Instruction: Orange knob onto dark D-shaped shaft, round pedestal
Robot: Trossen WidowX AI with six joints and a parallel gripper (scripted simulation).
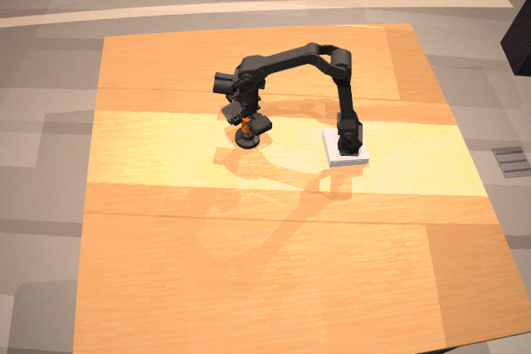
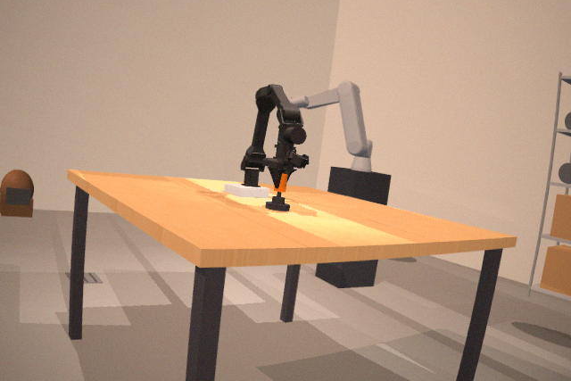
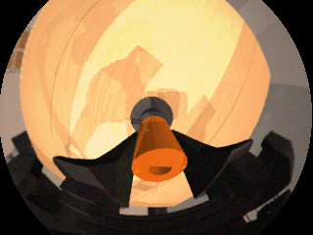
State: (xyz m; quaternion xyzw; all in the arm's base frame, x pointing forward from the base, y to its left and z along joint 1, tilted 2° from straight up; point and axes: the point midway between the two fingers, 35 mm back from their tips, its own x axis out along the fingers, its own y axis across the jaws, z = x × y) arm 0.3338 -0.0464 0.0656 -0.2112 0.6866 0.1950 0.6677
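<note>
The orange knob is 20 mm above my gripper tip. From my gripper tip the other things lie so: round pedestal (40 mm below).
</note>
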